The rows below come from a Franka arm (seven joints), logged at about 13 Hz.
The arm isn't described. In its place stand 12 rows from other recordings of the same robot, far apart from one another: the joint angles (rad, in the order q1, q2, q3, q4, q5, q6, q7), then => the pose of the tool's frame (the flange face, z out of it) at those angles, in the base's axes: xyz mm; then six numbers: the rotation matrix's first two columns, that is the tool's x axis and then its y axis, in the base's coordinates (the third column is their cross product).
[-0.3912 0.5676 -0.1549 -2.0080 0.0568 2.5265 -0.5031] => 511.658, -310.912, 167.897, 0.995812, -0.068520, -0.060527, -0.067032, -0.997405, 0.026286
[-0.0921 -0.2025 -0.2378 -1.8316 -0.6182 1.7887 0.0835] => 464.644, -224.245, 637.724, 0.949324, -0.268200, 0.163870, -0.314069, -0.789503, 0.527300
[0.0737 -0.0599 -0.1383 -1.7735 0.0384 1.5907 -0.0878] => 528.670, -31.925, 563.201, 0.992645, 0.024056, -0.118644, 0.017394, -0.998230, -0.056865
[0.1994 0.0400 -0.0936 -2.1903 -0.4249 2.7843 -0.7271] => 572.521, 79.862, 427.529, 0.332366, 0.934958, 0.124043, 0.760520, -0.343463, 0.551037
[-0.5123 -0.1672 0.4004 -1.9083 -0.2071 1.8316 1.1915] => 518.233, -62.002, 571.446, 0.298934, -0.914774, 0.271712, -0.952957, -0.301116, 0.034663
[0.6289 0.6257 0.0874 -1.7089 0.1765 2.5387 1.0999] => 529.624, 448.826, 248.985, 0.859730, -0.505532, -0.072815, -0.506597, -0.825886, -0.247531
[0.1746 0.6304 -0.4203 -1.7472 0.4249 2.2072 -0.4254] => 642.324, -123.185, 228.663, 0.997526, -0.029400, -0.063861, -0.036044, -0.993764, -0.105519
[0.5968 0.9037 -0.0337 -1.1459 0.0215 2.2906 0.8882] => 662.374, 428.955, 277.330, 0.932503, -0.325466, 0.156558, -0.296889, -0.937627, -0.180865
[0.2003 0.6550 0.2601 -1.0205 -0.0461 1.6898 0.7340] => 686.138, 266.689, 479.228, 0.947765, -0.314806, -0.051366, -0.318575, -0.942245, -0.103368
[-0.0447 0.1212 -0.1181 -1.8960 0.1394 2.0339 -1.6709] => 585.774, -86.201, 440.691, 0.120513, 0.986681, 0.109256, 0.991955, -0.123986, 0.025554
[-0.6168 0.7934 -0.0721 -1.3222 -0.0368 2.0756 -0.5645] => 576.114, -461.308, 258.149, 0.993155, -0.087009, -0.077927, -0.083386, -0.995331, 0.048609
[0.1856 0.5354 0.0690 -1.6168 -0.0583 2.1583 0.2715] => 666.999, 164.976, 314.985, 0.999926, 0.005537, 0.010857, 0.005417, -0.999924, 0.011076
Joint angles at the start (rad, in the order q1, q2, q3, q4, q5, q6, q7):
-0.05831 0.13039 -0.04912 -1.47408 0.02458 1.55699 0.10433
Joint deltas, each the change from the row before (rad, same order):
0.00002 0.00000 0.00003 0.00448 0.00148 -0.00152 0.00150
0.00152 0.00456 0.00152 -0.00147 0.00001 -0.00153 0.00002
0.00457 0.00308 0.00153 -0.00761 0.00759 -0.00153 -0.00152
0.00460 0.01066 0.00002 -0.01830 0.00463 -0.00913 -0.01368
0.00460 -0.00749 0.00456 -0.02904 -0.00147 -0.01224 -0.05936
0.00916 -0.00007 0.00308 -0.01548 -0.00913 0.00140 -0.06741
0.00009 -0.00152 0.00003 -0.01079 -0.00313 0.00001 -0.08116
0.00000 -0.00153 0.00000 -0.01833 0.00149 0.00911 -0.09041
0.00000 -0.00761 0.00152 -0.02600 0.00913 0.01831 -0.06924
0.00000 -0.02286 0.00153 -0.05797 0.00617 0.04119 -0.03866
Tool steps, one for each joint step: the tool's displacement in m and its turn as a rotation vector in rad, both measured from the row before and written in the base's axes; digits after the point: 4 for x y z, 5 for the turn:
0.0000 0.0002 0.0020 0.00109 -0.00307 -0.00144
0.0011 0.0017 -0.0035 0.00079 0.00752 0.00303
0.0007 0.0044 -0.0055 0.00893 0.01135 0.00728
0.0009 0.0033 -0.0156 0.00886 0.03699 0.01812
-0.0047 0.0054 -0.0100 0.00941 0.03125 0.06835
-0.0006 0.0061 -0.0070 0.00191 0.01212 0.07973
-0.0012 -0.0002 -0.0041 0.00998 0.00687 0.08060
-0.0008 0.0002 -0.0069 0.01657 0.00470 0.08872
-0.0017 0.0018 -0.0063 0.02077 -0.00317 0.06783
-0.0056 0.0015 -0.0106 0.01257 -0.00825 0.03695

